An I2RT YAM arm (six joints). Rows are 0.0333 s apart.
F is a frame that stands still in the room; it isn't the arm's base.
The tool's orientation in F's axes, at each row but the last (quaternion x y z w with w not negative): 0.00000, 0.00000, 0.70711, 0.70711; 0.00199, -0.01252, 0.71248, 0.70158; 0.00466, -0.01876, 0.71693, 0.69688; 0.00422, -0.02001, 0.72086, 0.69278
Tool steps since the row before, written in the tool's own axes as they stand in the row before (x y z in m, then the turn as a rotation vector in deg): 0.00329, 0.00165, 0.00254, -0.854, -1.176, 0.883; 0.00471, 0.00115, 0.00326, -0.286, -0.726, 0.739; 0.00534, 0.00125, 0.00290, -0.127, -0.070, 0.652; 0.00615, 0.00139, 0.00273, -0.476, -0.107, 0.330
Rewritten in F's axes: -0.00165, 0.00329, 0.00254, 1.176, -0.854, 0.883; -0.00127, 0.00462, 0.00334, 0.719, -0.290, 0.744; -0.00146, 0.00520, 0.00305, 0.061, -0.147, 0.649; -0.00169, 0.00599, 0.00290, 0.119, -0.483, 0.316
